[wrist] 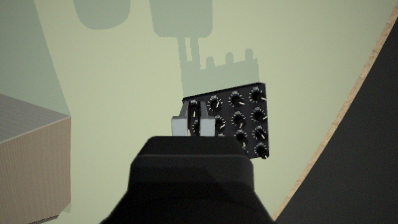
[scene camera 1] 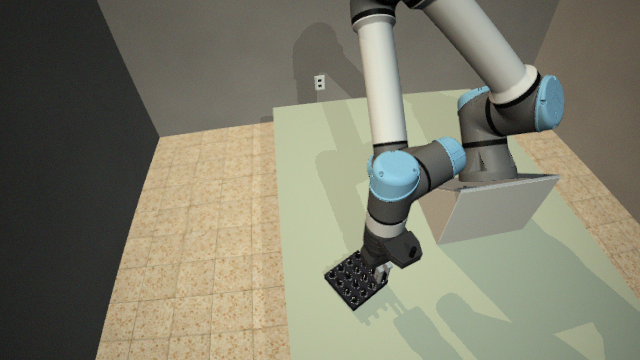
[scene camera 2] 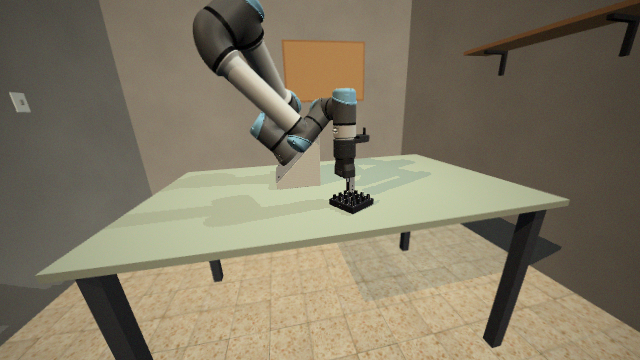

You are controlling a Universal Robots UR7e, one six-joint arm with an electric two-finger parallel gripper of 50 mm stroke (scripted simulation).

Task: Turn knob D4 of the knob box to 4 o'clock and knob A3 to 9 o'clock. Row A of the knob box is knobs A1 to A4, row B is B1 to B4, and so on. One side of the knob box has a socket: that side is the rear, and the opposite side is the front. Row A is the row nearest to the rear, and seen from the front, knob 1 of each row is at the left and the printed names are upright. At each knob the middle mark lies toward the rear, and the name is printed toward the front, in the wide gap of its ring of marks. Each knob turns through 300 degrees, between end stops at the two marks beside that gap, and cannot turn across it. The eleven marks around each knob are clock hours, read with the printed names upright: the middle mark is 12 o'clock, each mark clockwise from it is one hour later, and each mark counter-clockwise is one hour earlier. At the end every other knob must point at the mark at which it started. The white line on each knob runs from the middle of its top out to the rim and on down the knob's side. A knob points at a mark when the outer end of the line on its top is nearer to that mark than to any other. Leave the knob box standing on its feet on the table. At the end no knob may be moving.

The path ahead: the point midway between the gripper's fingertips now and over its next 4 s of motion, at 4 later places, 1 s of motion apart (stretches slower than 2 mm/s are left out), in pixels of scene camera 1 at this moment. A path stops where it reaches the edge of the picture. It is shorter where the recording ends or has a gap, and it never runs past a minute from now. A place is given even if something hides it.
The gripper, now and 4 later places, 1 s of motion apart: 380, 278; 382, 271; 380, 268; 383, 266; 382, 270
